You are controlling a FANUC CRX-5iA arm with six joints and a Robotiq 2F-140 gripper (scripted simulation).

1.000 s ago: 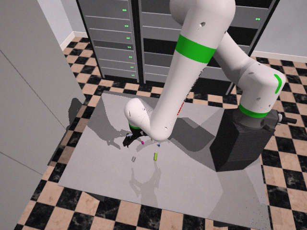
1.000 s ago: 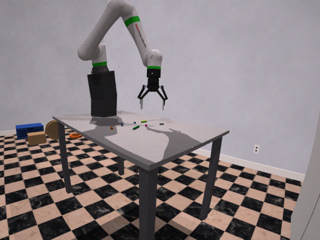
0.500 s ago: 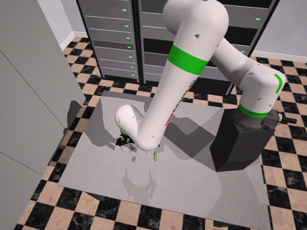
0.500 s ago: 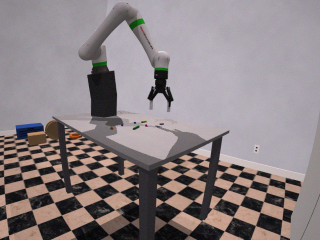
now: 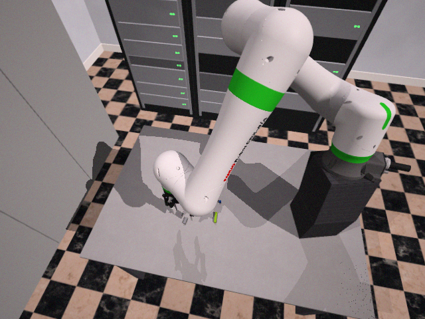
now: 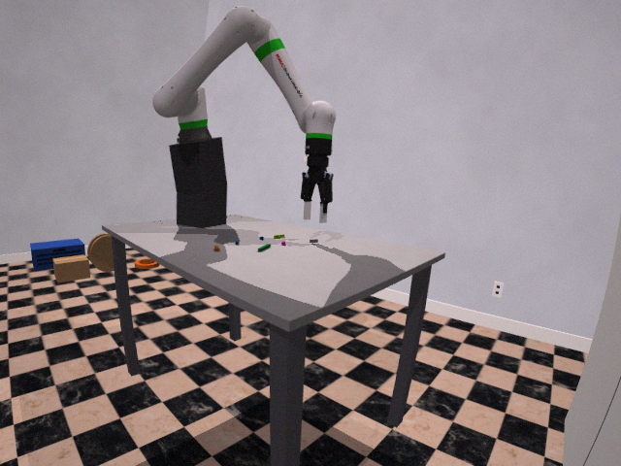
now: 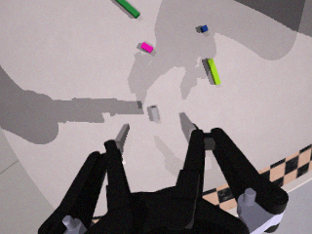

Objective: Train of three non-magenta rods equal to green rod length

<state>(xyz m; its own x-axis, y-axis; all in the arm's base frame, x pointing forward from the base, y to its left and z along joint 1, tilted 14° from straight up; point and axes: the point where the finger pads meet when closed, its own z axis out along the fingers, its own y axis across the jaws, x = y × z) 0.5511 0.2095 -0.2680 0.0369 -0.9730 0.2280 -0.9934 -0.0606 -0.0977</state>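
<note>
My hand is 100 mm above the grey rod. From my hand the other things lie so: magenta rod: 130 mm to the right, 100 mm below, 10 mm behind; then lime rod: 120 mm behind, 100 mm below, 60 mm to the right; then green rod: 220 mm to the right, 100 mm below, 20 mm ahead.
</note>
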